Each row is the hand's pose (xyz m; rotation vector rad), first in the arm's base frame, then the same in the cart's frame.
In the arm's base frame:
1: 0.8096 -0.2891 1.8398 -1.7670 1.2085 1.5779
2: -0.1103 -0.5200 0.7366 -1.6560 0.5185 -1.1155
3: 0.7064 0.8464 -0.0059 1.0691 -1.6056 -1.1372
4: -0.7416 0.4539 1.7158 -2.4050 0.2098 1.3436
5: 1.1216 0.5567 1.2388 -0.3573 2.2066 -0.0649
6: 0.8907 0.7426 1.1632 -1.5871 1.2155 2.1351
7: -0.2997 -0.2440 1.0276 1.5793 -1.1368 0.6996
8: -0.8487 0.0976 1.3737 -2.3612 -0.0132 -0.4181
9: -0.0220 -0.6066 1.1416 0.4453 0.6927 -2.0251
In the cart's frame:
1: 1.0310 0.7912 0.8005 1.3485 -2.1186 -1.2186
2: -0.2805 0.1640 0.8573 -2.8647 0.4509 -1.0811
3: -0.1229 0.0713 -0.8897 -0.0096 -1.5000 -0.5011
4: -0.4526 1.6657 0.7116 1.8734 -1.0852 -1.5868
5: 0.8920 0.6969 -0.2698 -0.8140 2.5834 -1.2919
6: 0.6331 0.8259 -0.3696 0.8001 -2.0838 -1.5254
7: -0.3315 0.6035 0.8257 0.7436 -0.3660 0.5428
8: -0.6712 1.2496 0.8974 2.8591 -0.2244 -0.2250
9: 0.0087 0.3886 1.0701 -0.6641 -0.1055 -2.3487

